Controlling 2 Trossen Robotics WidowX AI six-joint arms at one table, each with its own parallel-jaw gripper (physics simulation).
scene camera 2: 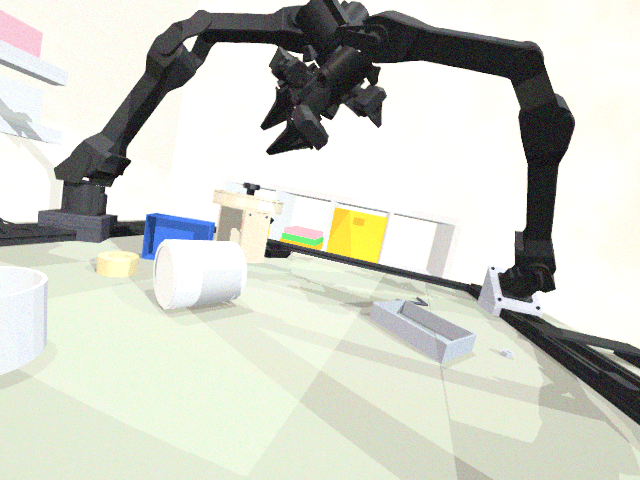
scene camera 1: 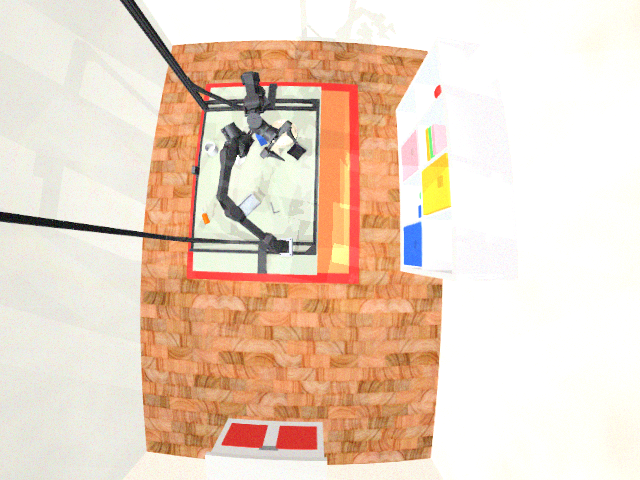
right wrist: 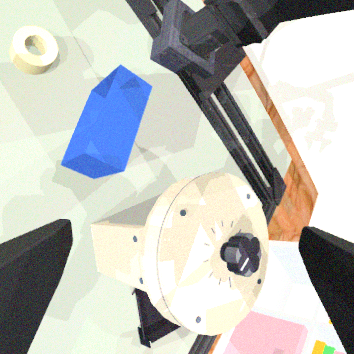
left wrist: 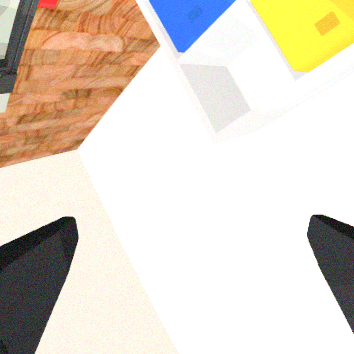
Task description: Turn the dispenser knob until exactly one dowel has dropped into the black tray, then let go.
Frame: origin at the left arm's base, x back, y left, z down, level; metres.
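Where they show: left gripper, between the fingertips: [scene camera 2: 369, 121] [scene camera 1: 291, 153] [left wrist: 193, 226]; right gripper, between the fingertips: [scene camera 2: 264, 140] [scene camera 1: 254, 134] [right wrist: 188, 234]; left arm's base, origin of its link: [scene camera 2: 82, 213] [right wrist: 195, 35]; right arm's base, origin of its link: [scene camera 2: 514, 287] [scene camera 1: 285, 247].
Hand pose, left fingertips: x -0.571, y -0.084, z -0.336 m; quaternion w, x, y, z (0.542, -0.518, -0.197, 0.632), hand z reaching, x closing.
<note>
Things, the pixels of their top centre, and the offset from my left fingertips. "pt": a spot on its surface instead.
- cream dispenser, centre of its top: [right wrist: 226, 251] [scene camera 2: 250, 195] [scene camera 1: 282, 132] dx +0.242, dy +0.068, dz +0.236 m
- black tray, centre of its top: [right wrist: 165, 305] [scene camera 2: 273, 246] [scene camera 1: 296, 151] dx +0.157, dy +0.096, dz +0.359 m
- blue open box, centre of its top: [right wrist: 121, 115] [scene camera 2: 183, 218] dx +0.372, dy -0.034, dz +0.303 m
- cream ring, centre of its top: [right wrist: 35, 44] [scene camera 2: 119, 255] dx +0.443, dy -0.128, dz +0.358 m
- white cylinder, a spot on its surface: [scene camera 2: 201, 273] pt dx +0.329, dy -0.266, dz +0.330 m
- grey tray, centre of its top: [scene camera 2: 422, 317] [scene camera 1: 248, 204] dx +0.038, dy -0.320, dz +0.358 m
The cream dispenser [scene camera 2: 248, 202] [right wrist: 175, 295] stands upright, with its black knob [scene camera 2: 251, 188] [right wrist: 242, 254] on the round top. The black tray [right wrist: 156, 320] [scene camera 1: 297, 150] lies beside the dispenser's foot; part of it is hidden in the right wrist view, and no dowel can be made out in the visible part. My right gripper [right wrist: 188, 234] [scene camera 2: 265, 140] is open and empty, high above the dispenser, with the knob showing between its fingers and apart from them. My left gripper [left wrist: 193, 226] is open and empty, high over the table, facing the shelf and wall.
A blue open box [scene camera 2: 178, 232] [right wrist: 107, 127] and a cream ring [scene camera 2: 117, 264] [right wrist: 21, 55] lie near the dispenser. A white cylinder [scene camera 2: 201, 273] lies on its side. A grey tray [scene camera 2: 405, 330] [scene camera 1: 249, 204] is farther right in scene camera 2. The two arms cross close together high up.
</note>
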